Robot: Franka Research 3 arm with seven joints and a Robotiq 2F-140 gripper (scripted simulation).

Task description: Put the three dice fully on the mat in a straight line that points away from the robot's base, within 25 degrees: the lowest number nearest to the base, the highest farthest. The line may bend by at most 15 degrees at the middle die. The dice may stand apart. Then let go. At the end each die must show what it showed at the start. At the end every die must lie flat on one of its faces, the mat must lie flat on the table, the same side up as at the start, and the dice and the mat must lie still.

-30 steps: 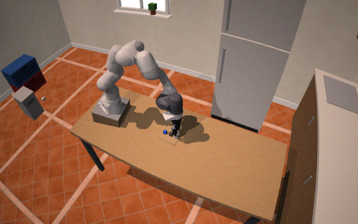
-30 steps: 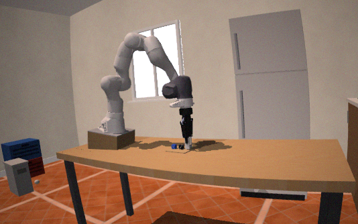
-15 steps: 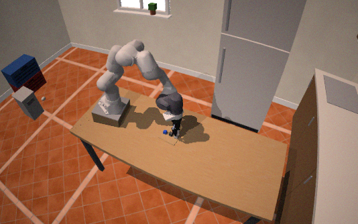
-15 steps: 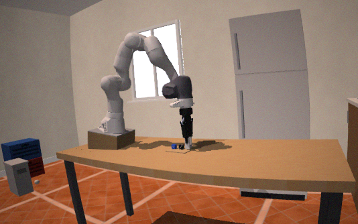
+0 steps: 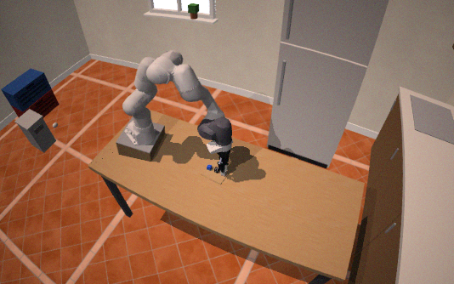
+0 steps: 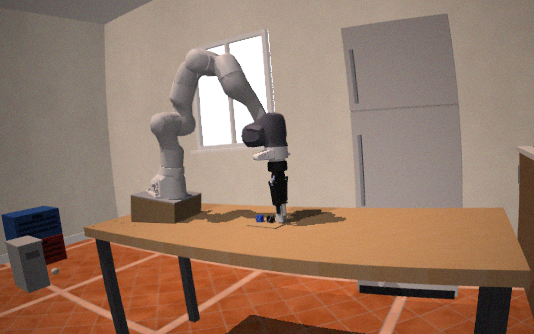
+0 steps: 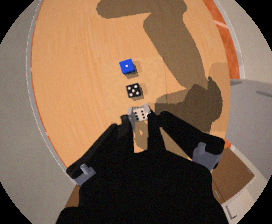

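Now: hand 5 cm past the wood-coloured mat, 1 cm to the left of it and 4 cm above it. From my hand the other things lie so: blue die 9 cm behind, 2 cm to the right, 3 cm below.
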